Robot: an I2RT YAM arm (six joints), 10 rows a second.
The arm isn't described. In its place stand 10 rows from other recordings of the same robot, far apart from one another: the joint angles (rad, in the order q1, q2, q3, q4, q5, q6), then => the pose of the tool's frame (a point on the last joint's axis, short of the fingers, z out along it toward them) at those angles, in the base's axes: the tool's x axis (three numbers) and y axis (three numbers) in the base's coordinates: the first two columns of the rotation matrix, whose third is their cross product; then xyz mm.
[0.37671 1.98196 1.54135 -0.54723 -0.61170 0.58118] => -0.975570 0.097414 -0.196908 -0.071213 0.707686 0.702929 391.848 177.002 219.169
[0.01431 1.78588 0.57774 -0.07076 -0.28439 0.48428] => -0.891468 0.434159 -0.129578 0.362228 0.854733 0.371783 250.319 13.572 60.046
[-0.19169 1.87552 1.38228 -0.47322 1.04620 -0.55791] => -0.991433 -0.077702 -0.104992 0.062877 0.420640 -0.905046 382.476 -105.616 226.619
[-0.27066 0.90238 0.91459 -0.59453 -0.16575 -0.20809] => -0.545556 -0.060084 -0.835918 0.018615 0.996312 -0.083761 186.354 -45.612 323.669
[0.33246 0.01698 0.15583 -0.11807 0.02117 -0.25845] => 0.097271 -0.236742 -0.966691 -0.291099 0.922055 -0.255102 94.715 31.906 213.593
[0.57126 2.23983 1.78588 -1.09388 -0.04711 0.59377] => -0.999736 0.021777 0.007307 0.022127 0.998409 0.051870 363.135 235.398 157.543
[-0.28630 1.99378 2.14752 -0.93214 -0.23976 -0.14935] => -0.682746 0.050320 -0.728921 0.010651 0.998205 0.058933 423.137 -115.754 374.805
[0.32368 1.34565 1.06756 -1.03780 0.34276 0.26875] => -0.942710 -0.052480 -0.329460 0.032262 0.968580 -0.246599 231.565 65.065 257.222
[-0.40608 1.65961 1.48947 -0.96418 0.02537 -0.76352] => -0.881300 -0.373497 -0.289500 -0.283297 0.907914 -0.308925 313.248 -135.673 294.797
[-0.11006 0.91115 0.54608 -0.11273 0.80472 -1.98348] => -0.469113 -0.587134 0.659702 -0.704321 -0.201927 -0.680557 192.110 -47.040 245.318
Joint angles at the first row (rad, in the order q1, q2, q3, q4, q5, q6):
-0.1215 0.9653 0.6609 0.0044 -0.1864 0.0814
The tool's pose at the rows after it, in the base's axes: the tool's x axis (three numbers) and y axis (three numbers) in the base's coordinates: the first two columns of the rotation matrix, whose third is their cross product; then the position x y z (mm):
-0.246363 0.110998 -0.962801 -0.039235 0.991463 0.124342 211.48 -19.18 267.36
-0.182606 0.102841 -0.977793 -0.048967 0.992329 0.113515 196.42 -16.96 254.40
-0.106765 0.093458 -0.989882 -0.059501 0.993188 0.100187 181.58 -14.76 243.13
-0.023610 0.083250 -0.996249 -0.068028 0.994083 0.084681 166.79 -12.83 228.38
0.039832 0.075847 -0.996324 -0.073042 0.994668 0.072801 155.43 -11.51 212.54
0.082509 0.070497 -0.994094 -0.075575 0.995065 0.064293 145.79 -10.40 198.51
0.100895 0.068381 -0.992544 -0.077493 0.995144 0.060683 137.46 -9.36 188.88
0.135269 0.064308 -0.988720 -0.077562 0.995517 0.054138 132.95 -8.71 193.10
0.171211 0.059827 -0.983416 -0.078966 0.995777 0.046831 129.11 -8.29 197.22
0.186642 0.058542 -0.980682 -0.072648 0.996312 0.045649 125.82 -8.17 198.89
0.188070 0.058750 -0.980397 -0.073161 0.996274 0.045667 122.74 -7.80 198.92
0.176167 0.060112 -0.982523 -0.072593 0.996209 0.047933 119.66 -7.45 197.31
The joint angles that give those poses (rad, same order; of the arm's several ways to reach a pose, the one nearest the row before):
-0.1215 0.8990 0.5549 0.0975 -0.1864 0.0818
-0.1196 0.8188 0.4500 0.1886 -0.1864 0.0818
-0.1173 0.7341 0.3504 0.2813 -0.1864 0.0818
-0.1161 0.6483 0.2386 0.3916 -0.1859 0.0814
-0.1162 0.5857 0.1383 0.4934 -0.1860 0.0814
-0.1162 0.5274 0.0570 0.5594 -0.1856 0.0811
-0.1158 0.4499 0.0055 0.5521 -0.1860 0.0811
-0.1138 0.3858 0.0055 0.5228 -0.1821 0.0807
-0.1139 0.3356 0.0055 0.5092 -0.1818 0.0803
-0.1139 0.2887 0.0055 0.4775 -0.1746 0.0807
-0.1139 0.2409 0.0055 0.4313 -0.1749 0.0811
-0.1139 0.1886 0.0055 0.3668 -0.1749 0.0811

